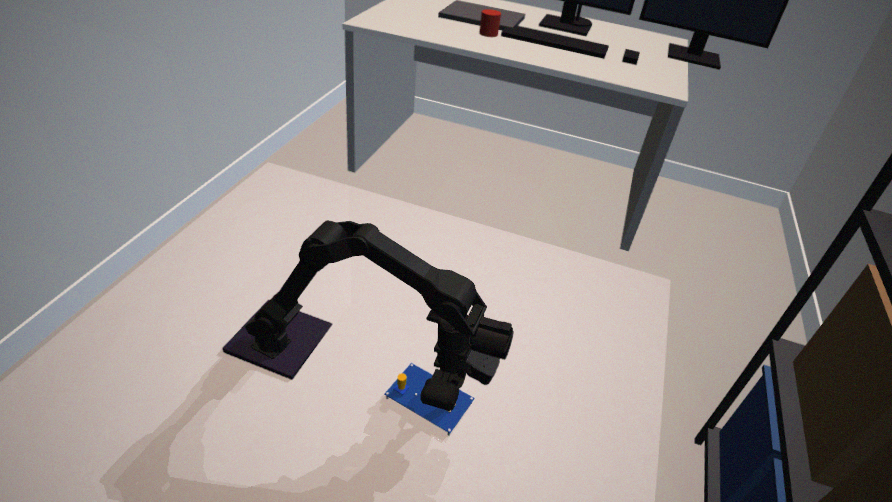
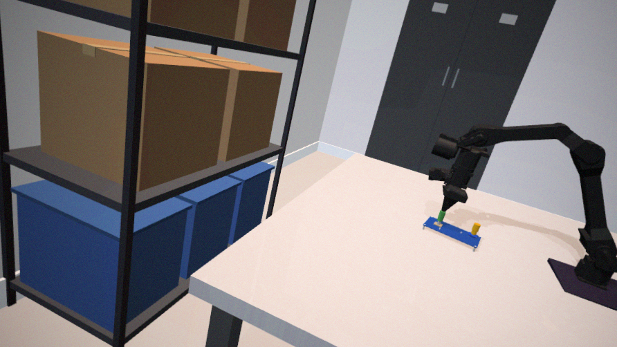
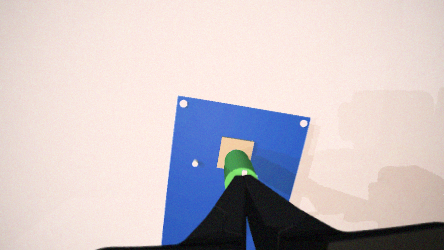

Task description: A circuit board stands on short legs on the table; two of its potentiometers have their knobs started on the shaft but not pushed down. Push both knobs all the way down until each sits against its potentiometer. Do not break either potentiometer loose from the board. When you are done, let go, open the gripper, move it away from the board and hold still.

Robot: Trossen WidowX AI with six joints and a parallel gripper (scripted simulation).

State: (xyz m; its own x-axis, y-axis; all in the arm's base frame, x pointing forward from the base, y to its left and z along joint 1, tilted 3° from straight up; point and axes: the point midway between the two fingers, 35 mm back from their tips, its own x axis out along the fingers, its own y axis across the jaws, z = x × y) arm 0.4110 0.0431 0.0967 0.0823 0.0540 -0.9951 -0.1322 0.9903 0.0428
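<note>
The green knob is 1 cm below my gripper tip. Also, from my gripper tip: yellow knob 10 cm behind, 2 cm below, 1 cm to the right.
</note>
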